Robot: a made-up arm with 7 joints.
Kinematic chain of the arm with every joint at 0, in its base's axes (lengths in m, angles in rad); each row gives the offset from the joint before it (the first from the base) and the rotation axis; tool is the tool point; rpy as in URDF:
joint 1: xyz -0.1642 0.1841 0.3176 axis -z
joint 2: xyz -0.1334 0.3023 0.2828 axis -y
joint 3: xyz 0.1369 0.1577 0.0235 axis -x
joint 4: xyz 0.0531 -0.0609 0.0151 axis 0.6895 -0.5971 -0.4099
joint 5: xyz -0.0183 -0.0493 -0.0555 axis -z
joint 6: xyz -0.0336 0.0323 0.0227 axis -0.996 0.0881 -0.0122
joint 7: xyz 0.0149 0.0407 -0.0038 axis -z
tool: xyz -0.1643 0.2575 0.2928 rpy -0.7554 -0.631 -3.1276
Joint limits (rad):
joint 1: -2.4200..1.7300
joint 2: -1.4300..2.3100
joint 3: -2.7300..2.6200
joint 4: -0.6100..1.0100
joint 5: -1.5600..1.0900
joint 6: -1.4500..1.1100
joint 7: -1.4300..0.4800
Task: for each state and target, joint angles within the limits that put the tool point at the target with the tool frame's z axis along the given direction. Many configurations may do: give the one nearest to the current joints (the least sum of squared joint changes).
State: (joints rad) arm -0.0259 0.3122 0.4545 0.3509 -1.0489 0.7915 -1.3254
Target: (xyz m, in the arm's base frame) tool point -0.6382 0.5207 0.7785 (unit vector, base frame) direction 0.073 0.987 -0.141
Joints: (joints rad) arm -0.1402 0.3635 0.6046 0.2711 -0.8398 0.7612 -1.3635
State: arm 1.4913 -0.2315 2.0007 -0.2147 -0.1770 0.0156 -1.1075
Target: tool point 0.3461 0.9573 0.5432 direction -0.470 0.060 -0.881
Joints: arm 0.6825 -1.0466 2.2182 -0.4623 -0.4387 -0.1640 -1.4255
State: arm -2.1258 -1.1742 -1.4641 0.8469 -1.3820 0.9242 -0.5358
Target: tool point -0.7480 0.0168 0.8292 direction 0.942 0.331 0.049
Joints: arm -2.0241 -1.0889 -1.3358 1.0100 -0.6475 0.9054 -0.1916
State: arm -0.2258 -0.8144 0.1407 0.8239 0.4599 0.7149 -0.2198
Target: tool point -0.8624 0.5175 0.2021 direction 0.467 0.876 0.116
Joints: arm -0.8603 -1.2919 0.7077 0.5307 0.4996 1.1100 0.0707
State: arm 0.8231 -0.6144 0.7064 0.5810 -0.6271 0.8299 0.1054
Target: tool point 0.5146 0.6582 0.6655 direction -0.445 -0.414 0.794
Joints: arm 0.9804 -0.6552 0.2199 1.0100 -0.3867 0.6375 0.3808
